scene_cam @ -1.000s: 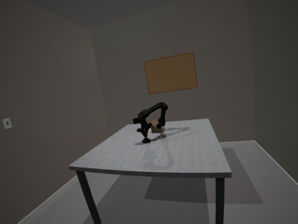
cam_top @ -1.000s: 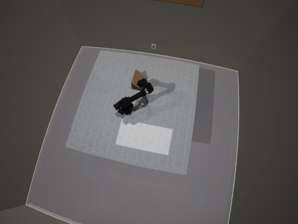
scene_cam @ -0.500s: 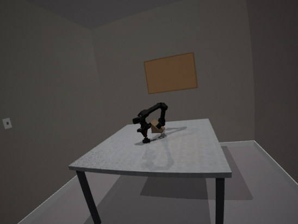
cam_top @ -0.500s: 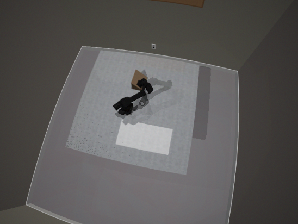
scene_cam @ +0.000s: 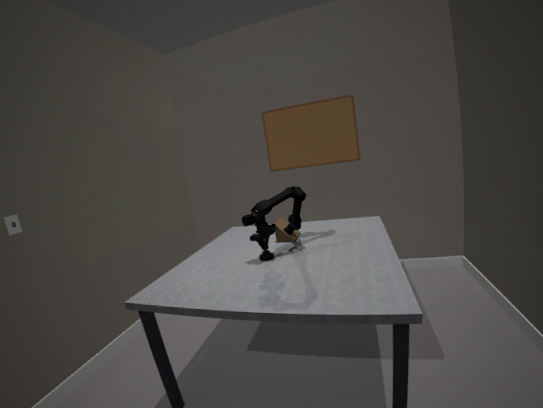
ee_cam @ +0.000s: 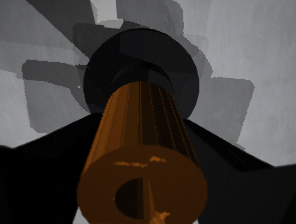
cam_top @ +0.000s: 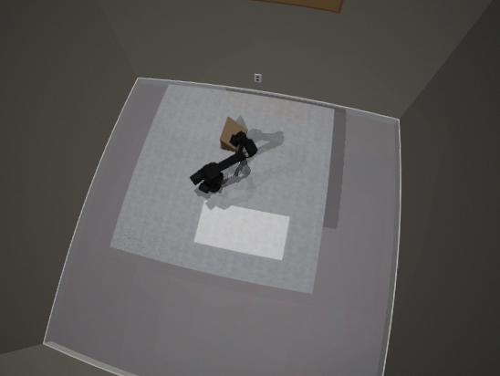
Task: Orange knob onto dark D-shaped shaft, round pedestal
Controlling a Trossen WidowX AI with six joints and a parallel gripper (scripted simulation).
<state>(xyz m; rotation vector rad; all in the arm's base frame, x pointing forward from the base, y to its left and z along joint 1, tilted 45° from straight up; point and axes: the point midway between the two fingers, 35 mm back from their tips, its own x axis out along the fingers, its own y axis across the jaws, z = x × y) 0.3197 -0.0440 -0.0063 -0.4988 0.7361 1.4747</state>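
My gripper tip is 20 mm below the orange knob. Round my gripper tip: round pedestal: 40 mm below.
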